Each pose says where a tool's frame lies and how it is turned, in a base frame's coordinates. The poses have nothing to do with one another.
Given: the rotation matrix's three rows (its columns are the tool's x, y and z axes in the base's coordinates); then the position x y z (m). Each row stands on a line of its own.
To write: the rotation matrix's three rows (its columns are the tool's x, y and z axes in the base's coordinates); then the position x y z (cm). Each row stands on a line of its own. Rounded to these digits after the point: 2 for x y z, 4 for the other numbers.
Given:
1:
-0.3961 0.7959 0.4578
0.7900 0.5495 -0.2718
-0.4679 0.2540 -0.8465
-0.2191 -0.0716 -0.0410
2:
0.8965 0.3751 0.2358
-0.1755 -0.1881 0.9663
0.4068 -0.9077 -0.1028
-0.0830 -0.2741 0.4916
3:
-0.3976 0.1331 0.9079
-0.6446 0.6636 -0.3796
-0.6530 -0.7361 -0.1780
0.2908 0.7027 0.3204
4:
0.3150 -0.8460 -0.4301
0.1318 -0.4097 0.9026
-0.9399 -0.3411 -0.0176
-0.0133 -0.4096 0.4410
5:
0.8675 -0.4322 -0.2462
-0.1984 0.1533 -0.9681
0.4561 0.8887 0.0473
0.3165 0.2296 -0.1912
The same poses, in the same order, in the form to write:
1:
-0.3961 0.7959 0.4578
0.7900 0.5495 -0.2718
-0.4679 0.2540 -0.8465
-21.91 -7.16 -4.10

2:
0.8965 0.3751 0.2358
-0.1755 -0.1881 0.9663
0.4068 -0.9077 -0.1028
-8.30 -27.41 49.16

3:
-0.3976 0.1331 0.9079
-0.6446 0.6636 -0.3796
-0.6530 -0.7361 -0.1780
29.08 70.27 32.04

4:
0.3150 -0.8460 -0.4301
0.1318 -0.4097 0.9026
-0.9399 -0.3411 -0.0176
-1.33 -40.96 44.10

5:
0.8675 -0.4322 -0.2462
-0.1984 0.1533 -0.9681
0.4561 0.8887 0.0473
31.65 22.96 -19.12

